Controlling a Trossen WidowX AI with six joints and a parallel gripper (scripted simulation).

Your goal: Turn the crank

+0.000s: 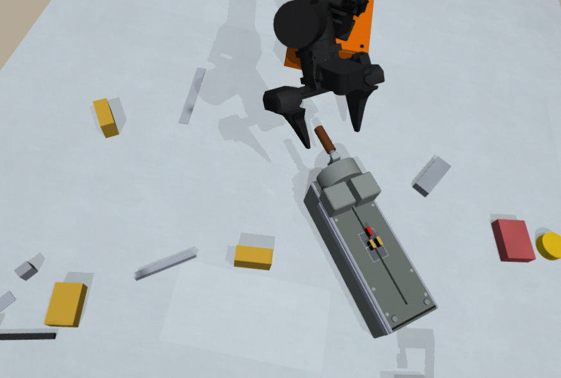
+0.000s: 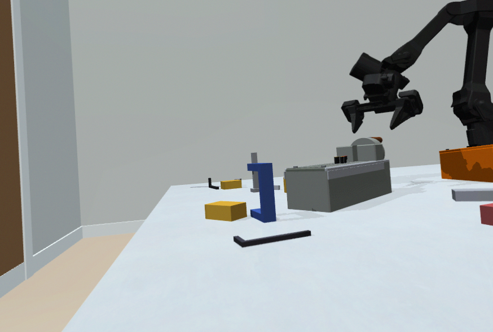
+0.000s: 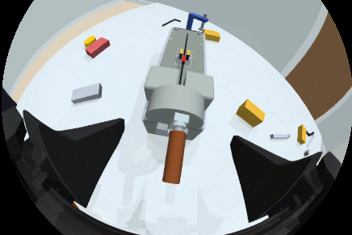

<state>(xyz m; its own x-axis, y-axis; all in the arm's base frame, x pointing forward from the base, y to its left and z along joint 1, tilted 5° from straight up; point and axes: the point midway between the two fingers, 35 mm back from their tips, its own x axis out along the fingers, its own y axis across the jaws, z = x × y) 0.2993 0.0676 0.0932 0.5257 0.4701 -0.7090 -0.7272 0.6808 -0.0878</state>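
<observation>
Right now my gripper tip is 2 cm above the brown handle, 1 cm to the left of it and 1 cm past it. The rest, counted from my gripper tip: red pointer: 11 cm to the left, 10 cm ahead, 6 cm below; grey block: 21 cm to the left, 14 cm below, 10 cm behind; blue clamp: 28 cm ahead, 26 cm to the left, 9 cm below.
</observation>
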